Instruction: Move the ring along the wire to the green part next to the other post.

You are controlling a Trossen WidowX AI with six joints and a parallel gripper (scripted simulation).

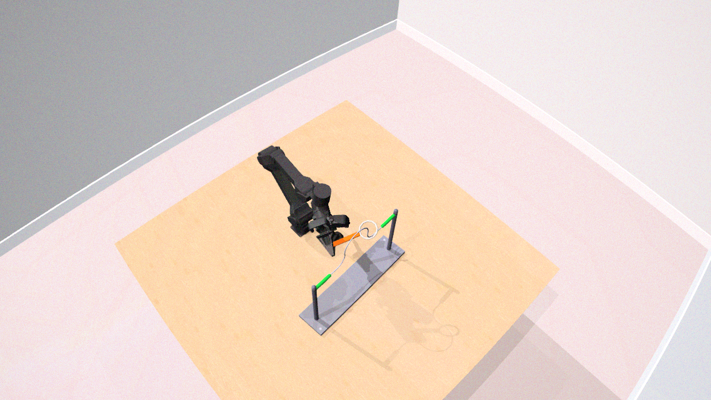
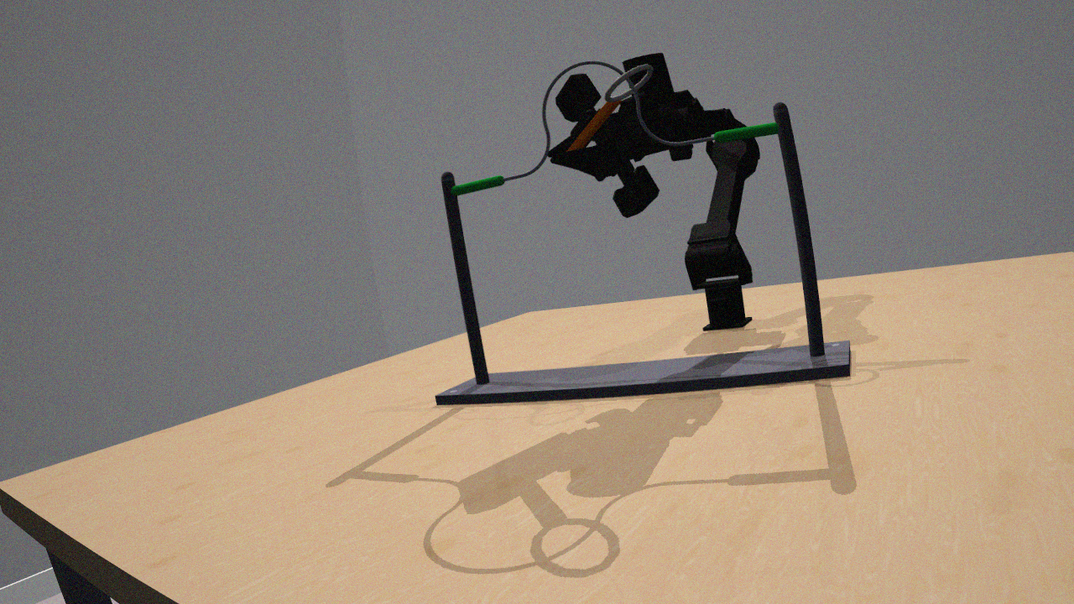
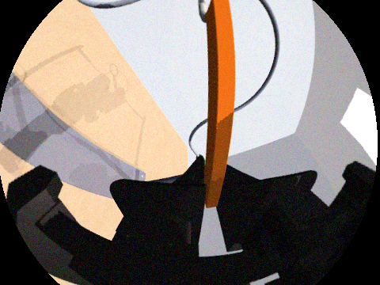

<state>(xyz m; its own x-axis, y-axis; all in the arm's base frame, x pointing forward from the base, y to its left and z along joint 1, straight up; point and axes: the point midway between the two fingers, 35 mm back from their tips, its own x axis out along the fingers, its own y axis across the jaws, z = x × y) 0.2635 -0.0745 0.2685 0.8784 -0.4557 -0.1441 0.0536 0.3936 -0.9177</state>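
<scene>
My gripper tip is now 1 cm short of the ring with orange handle, 9 cm to the right of it and 4 cm below it.
</scene>
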